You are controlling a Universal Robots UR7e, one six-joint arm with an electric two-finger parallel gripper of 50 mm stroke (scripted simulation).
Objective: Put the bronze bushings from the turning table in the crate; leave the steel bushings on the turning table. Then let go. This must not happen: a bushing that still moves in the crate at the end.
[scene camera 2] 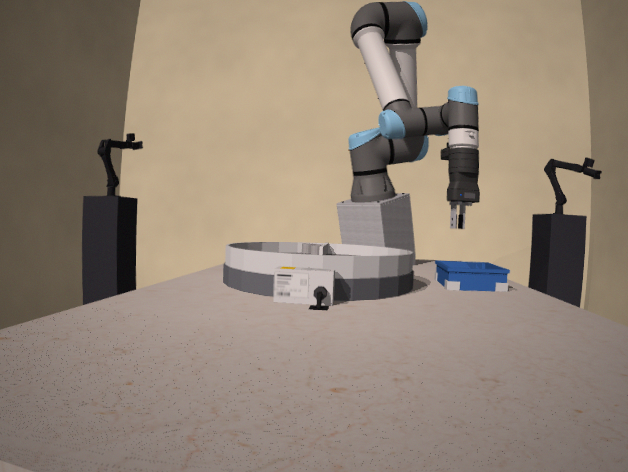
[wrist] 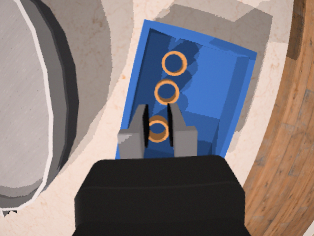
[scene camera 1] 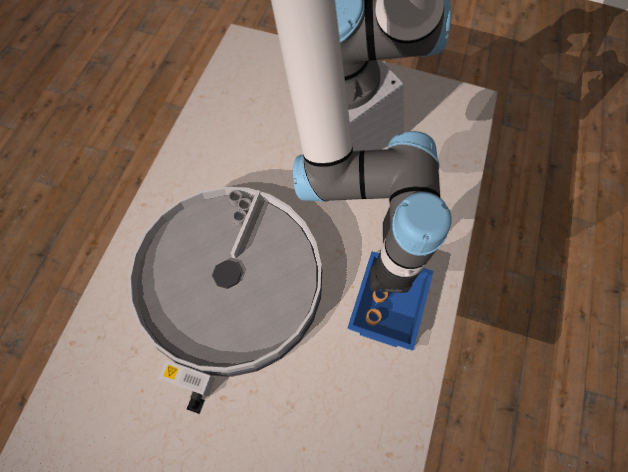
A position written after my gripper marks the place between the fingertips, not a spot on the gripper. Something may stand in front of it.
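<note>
You'd find my gripper at (scene camera 2: 457,228), at (wrist: 158,116) and also at (scene camera 1: 383,278). There's a blue crate too, which shows at (scene camera 1: 401,313), and the wrist view has the crate at (wrist: 212,89).
</note>
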